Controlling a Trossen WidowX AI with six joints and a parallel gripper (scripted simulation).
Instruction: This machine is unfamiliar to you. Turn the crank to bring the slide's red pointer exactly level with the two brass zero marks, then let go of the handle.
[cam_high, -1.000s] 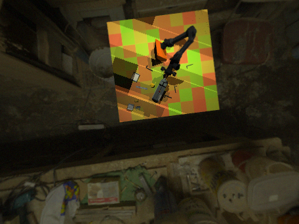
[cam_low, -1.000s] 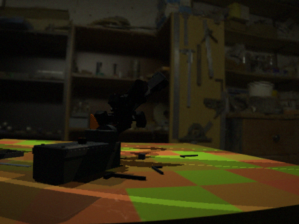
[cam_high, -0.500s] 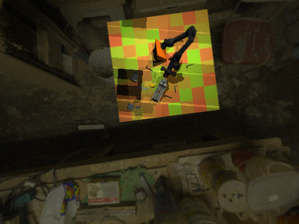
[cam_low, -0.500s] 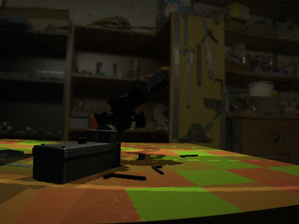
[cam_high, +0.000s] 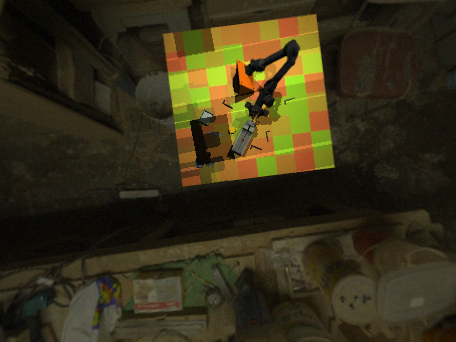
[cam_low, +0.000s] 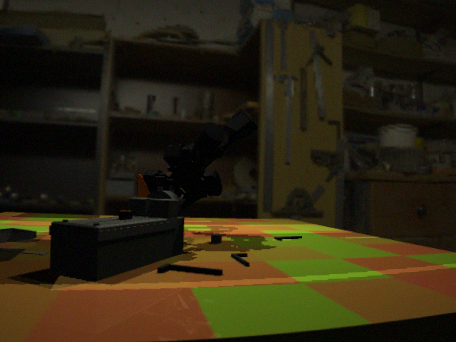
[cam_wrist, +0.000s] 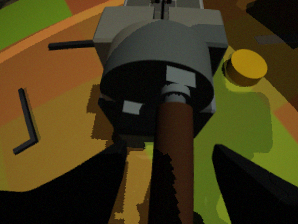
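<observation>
My gripper tip is 10 mm past the brown crank handle, 10 mm to the right of it and 30 mm below it. Also, from my gripper tip: yellow disc 60 mm ahead, 160 mm to the right, 80 mm below; red pointer 160 mm ahead, 90 mm to the right; small cube 80 mm behind, 120 mm to the left, 80 mm below.
</observation>
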